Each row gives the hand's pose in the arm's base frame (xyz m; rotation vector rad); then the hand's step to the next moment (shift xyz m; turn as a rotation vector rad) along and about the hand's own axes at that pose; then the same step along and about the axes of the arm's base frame.
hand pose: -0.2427 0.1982 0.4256 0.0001 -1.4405 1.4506
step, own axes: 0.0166 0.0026 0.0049 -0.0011 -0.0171 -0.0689
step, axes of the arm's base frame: -0.0123 0.0076 0.0099 0.0545 0.0449 -0.0073
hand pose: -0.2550 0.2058 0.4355 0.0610 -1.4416 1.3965
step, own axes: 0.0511 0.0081 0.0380 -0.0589 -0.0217 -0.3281
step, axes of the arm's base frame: -0.0505 0.0051 0.0393 0.2427 0.2002 -0.1122
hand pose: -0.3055 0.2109 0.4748 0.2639 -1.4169 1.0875
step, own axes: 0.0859 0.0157 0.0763 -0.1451 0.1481 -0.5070
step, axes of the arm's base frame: -0.0791 -0.0089 0.0843 0.2542 0.3809 -0.3005
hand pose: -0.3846 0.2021 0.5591 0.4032 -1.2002 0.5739
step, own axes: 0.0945 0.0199 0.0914 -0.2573 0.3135 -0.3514
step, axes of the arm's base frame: -0.0573 -0.0181 0.1186 0.0082 0.3994 -0.3583
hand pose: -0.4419 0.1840 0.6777 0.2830 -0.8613 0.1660
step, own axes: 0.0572 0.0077 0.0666 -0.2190 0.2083 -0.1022
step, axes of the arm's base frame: -0.0134 -0.0117 0.0863 -0.1202 0.2231 -0.1938
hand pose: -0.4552 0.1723 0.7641 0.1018 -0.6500 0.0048
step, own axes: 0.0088 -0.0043 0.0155 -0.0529 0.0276 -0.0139
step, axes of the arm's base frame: -0.0022 -0.0060 0.0172 -0.0347 0.0302 -0.0404
